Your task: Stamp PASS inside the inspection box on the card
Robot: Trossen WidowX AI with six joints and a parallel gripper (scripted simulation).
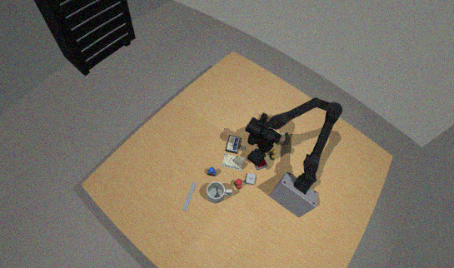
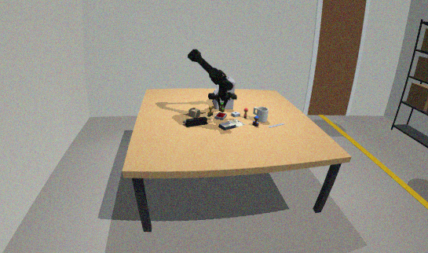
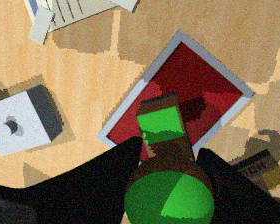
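Now: gripper tip 6 cm above the red ink pad. The rest, counted from my gripper tip: yellow stamp 4 cm behind, 7 cm to the right, 5 cm below; then small white box 3 cm behind, 11 cm to the left, 5 cm below; then green-knobbed stamp right at my gripper tip.
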